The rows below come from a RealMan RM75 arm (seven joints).
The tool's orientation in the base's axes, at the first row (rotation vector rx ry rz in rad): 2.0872 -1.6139 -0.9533
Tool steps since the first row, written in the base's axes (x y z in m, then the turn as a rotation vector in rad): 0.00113 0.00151 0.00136 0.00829 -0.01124 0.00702; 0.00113 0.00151 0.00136 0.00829 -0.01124 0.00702; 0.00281 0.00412 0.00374 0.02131 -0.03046 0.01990; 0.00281 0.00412 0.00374 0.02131 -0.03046 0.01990; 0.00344 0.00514 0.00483 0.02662 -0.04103 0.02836; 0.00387 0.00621 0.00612 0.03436 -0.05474 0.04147; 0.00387 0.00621 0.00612 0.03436 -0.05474 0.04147; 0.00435 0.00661 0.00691 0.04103 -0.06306 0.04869
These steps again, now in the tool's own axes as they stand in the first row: -0.00169 -0.00042 -0.00155 0.00959 0.00180 -0.01221; -0.00169 -0.00042 -0.00155 0.00959 0.00180 -0.01221; -0.00465 -0.00092 -0.00405 0.02557 0.00626 -0.03294; -0.00465 -0.00092 -0.00405 0.02557 0.00626 -0.03294; -0.00586 -0.00100 -0.00513 0.03370 0.01091 -0.04406; -0.00720 -0.00082 -0.00620 0.04372 0.01766 -0.06061; -0.00720 -0.00082 -0.00620 0.04372 0.01766 -0.06061; -0.00775 -0.00080 -0.00705 0.05027 0.01987 -0.07147
